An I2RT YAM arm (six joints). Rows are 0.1 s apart.
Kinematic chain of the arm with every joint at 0, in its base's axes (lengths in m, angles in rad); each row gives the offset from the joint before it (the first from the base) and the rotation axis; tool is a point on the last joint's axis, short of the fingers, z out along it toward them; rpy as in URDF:
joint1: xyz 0 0 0.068 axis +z
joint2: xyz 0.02 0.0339 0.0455 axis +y
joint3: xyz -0.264 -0.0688 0 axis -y
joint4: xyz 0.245 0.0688 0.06 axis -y
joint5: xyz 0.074 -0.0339 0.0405 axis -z
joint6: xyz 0.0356 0 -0.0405 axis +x
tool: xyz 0 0 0 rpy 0 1.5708 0
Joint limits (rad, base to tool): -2.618..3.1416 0..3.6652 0..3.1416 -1.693..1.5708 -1.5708..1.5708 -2.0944..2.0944
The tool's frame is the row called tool.
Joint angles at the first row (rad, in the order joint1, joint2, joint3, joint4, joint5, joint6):
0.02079, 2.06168, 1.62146, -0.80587, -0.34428, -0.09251
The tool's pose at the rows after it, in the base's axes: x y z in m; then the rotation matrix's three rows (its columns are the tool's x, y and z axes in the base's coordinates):
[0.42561 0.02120 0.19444], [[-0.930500 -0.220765 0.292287], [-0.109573 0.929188 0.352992], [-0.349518 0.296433 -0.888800]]
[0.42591 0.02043 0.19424], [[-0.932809 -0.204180 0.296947], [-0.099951 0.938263 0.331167], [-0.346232 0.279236 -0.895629]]
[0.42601 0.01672 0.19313], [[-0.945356 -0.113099 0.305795], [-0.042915 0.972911 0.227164], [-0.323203 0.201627 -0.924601]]
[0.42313 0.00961 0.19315], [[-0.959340 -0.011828 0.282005], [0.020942 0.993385 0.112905], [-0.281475 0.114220 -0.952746]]
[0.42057 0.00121 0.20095], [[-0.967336 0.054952 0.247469], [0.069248 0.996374 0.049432], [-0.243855 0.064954 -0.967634]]
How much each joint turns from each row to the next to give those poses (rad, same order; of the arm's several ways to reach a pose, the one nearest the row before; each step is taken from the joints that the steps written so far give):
0.00000, -0.00001, 0.00000, 0.00037, -0.00992, -0.00381
0.00001, 0.00000, 0.00000, 0.00192, 0.02327, 0.01107
-0.00001, 0.00001, -0.00003, -0.00303, 0.10834, 0.06141
-0.00726, 0.00002, 0.00731, -0.04199, 0.11329, 0.05797
-0.01487, -0.00078, 0.03545, -0.07515, 0.05952, 0.03396

